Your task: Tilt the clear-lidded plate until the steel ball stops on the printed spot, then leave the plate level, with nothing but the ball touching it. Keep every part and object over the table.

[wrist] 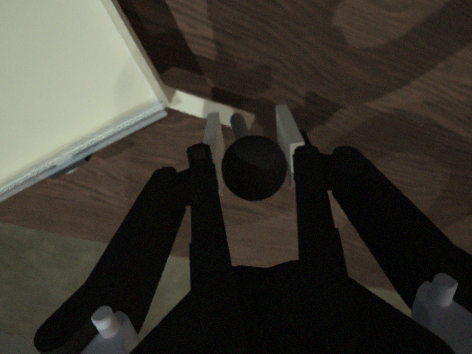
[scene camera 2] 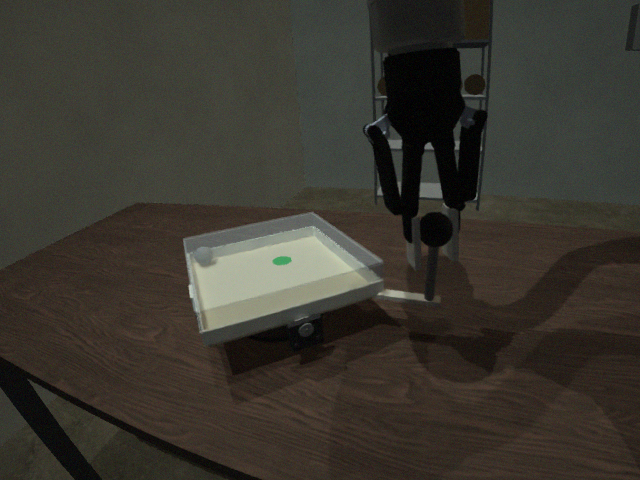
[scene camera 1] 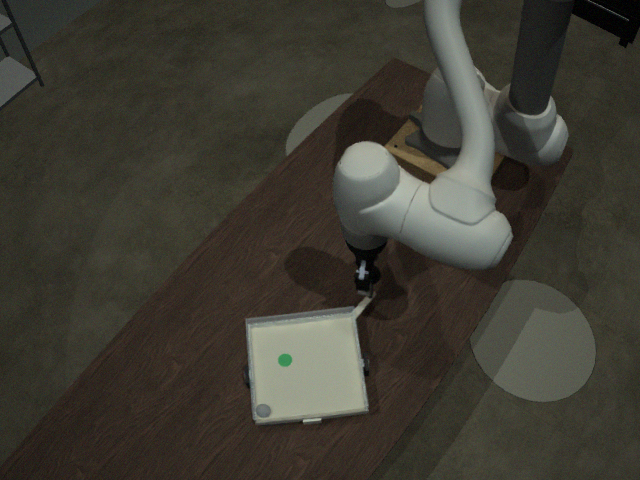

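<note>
The clear-lidded plate (scene camera 1: 320, 382) (scene camera 2: 248, 289) (wrist: 55, 75) sits tilted on its black mount (scene camera 2: 306, 338). The steel ball (scene camera 1: 263, 410) (scene camera 2: 203, 256) rests in the corner at the lower left in scene camera 1, against the walls. The green printed spot (scene camera 1: 284, 360) (scene camera 2: 282, 260) is apart from the ball. A pale bar (scene camera 1: 363, 305) (scene camera 2: 405, 296) (wrist: 192, 105) runs from the plate's corner to an upright dark stem (scene camera 2: 431, 276) topped by a black ball knob (scene camera 2: 435, 229) (wrist: 254, 168). My gripper (scene camera 1: 364, 291) (scene camera 2: 432, 255) (wrist: 248, 126) is shut on this knob, with one finger on each side.
The brown wooden table (scene camera 1: 206, 289) (scene camera 2: 465, 413) carries the plate and the arm's wooden base board (scene camera 1: 413, 161). The table's long edges lie on both sides of the plate in scene camera 1. A shelf rack (scene camera 2: 431, 97) stands on the floor behind the table.
</note>
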